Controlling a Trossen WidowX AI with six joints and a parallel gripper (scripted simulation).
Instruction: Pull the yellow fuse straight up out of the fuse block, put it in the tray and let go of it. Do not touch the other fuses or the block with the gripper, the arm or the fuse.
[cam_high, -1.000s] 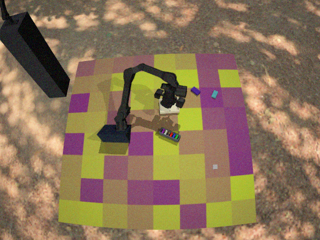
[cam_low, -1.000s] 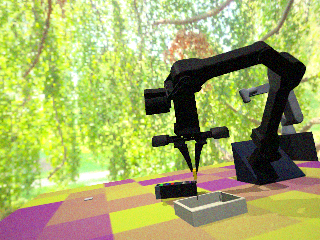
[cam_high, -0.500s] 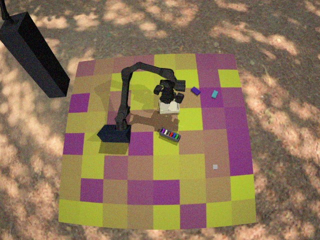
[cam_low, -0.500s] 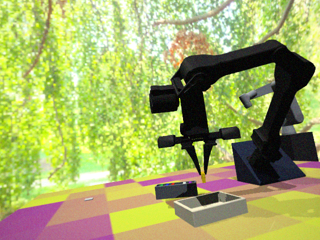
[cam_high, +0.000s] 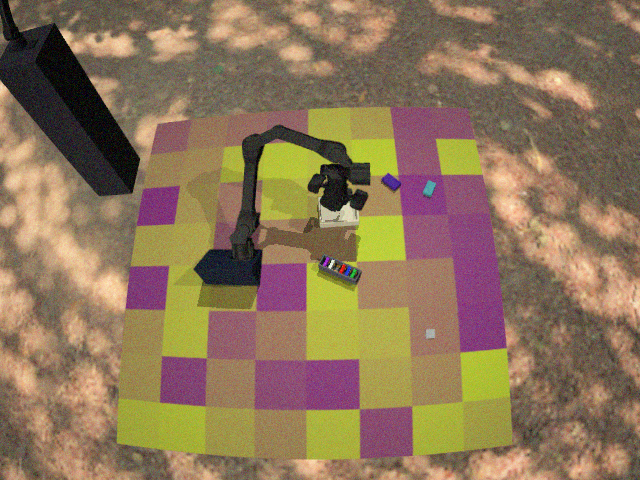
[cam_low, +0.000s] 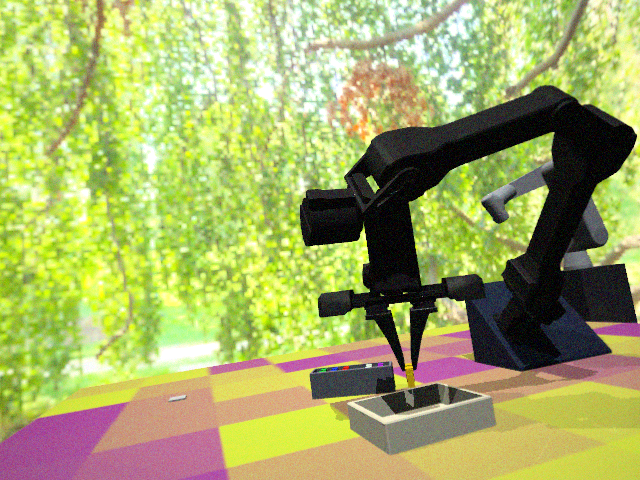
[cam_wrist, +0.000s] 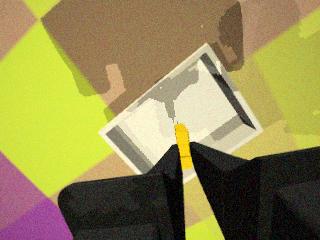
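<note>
Now: gripper tip 10 mm above the yellow fuse. Round my gripper tip: purple block 180 mm ahead, 120 mm to the left, 60 mm below; teal block 320 mm ahead, 90 mm to the left, 60 mm below; cream tray 60 mm below.
</note>
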